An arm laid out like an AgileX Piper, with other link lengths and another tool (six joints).
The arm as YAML. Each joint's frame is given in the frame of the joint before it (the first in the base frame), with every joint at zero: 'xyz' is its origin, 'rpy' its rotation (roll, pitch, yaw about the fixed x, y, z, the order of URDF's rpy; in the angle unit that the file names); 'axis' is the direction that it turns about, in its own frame. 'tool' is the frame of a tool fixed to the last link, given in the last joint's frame.
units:
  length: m
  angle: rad
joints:
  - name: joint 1
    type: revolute
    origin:
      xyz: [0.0, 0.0, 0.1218]
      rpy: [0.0, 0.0, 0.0]
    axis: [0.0, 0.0, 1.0]
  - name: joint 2
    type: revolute
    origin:
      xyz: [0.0, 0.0, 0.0]
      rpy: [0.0, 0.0, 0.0]
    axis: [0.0, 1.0, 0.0]
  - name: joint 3
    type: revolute
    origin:
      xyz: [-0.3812, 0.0, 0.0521]
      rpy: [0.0, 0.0, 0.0]
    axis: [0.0, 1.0, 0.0]
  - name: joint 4
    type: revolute
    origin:
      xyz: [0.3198, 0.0, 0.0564]
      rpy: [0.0, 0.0, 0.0]
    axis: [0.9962, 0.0, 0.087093]
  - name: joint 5
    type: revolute
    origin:
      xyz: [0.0, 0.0, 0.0]
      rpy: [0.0, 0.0, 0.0]
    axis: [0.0, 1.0, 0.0]
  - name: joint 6
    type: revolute
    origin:
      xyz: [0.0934, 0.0, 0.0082]
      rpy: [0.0, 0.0, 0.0]
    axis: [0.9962, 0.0, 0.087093]
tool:
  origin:
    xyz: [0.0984, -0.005, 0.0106]
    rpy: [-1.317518, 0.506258, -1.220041]
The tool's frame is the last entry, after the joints.
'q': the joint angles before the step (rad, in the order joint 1, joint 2, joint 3, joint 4, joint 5, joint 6). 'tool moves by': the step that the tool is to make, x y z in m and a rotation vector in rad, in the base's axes. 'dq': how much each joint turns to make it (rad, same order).
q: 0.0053, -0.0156, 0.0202, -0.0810, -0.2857, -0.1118
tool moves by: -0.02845, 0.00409, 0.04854, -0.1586, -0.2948, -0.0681
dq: 0.0000, 0.0001, 0.0000, 0.0040, -0.2897, -0.1855
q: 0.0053, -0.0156, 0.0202, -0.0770, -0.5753, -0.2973
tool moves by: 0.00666, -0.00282, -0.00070, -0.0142, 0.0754, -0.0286
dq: 0.0001, 0.0000, -0.0346, 0.0178, 0.1117, -0.0396
